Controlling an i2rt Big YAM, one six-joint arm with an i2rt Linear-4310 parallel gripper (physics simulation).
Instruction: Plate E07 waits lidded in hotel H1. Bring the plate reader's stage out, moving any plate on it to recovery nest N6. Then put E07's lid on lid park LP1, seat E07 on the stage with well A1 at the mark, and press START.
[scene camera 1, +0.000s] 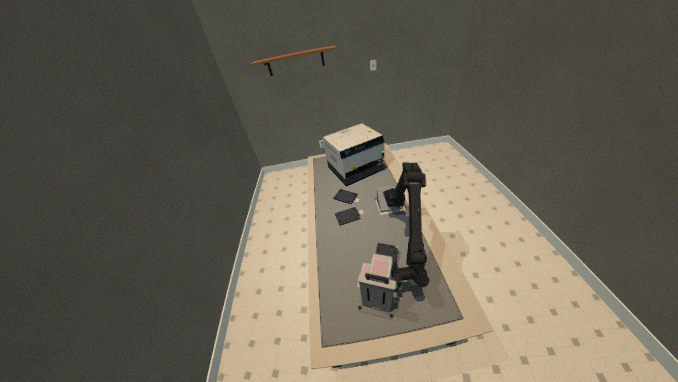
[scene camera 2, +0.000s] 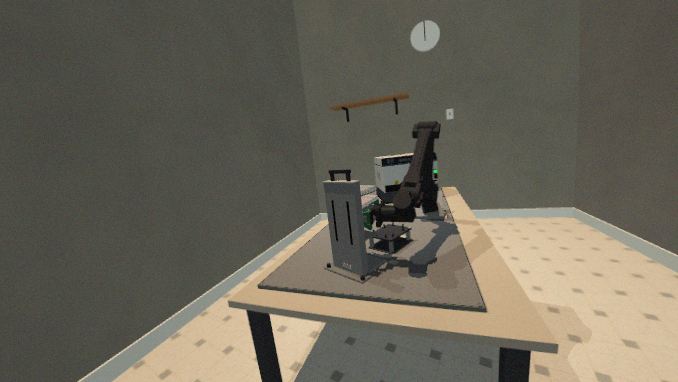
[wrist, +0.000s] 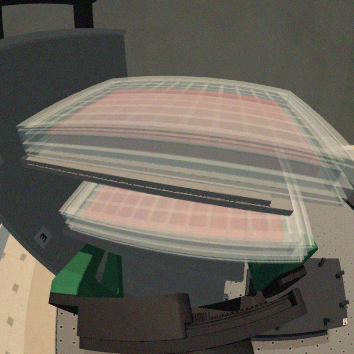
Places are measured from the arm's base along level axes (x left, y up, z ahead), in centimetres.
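Pixels of known places: gripper, between the fingertips: (wrist: 173, 207); arm's base, origin of its link: (scene camera 1: 390, 197) (scene camera 2: 428, 203).
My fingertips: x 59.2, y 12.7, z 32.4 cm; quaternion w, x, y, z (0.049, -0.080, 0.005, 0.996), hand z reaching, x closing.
Ahead of a thing's pixels: the offset from my fingertips to its top centre. "pt": to the spot under its first point. Level surfaces: height alone.
The grey plate hotel (scene camera 1: 377, 294) (scene camera 2: 342, 223) (wrist: 53, 105) stands at the near end of the mat. In the wrist view it holds two clear plates with pink wells. The upper plate @(dz -1.3, dx -0.1, dy +9.2 cm) (wrist: 175, 112) (scene camera 1: 381, 266) wears a clear lid and rests on a dark shelf. The lower plate @(dz -1.5, dx -0.3, dy +5.4 cm) (wrist: 182, 218) sits one level down, near a slot tag "3" @(pt dz -3.2, dx +8.5, dy +3.2 cm) (wrist: 43, 238). My gripper (wrist: 180, 268) (scene camera 2: 367, 217) is open. Its green fingers reach in at the hotel's open side, just below the lower plate's near edge, holding nothing. The white plate reader @(dz -20.7, dx -113.5, dy +14.1 cm) (scene camera 1: 353, 149) (scene camera 2: 393, 171) stands at the far end.
Two flat dark pads @(pt dz -2.2, dx -79.2, dy -18.1 cm) (scene camera 1: 345, 195) @(pt dz +1.8, dx -57.3, dy -18.4 cm) (scene camera 1: 347, 216) lie on the grey mat @(dy -19.3 cm) (scene camera 1: 346, 313) left of the arm's base (scene camera 1: 390, 197). A small raised dark stand (scene camera 2: 390, 233) (scene camera 1: 386, 249) (wrist: 326, 281) is beside the hotel, under my forearm. The hotel has a black top handle @(pt dz +2.2, dx +7.8, dy +15.9 cm) (scene camera 2: 340, 174).
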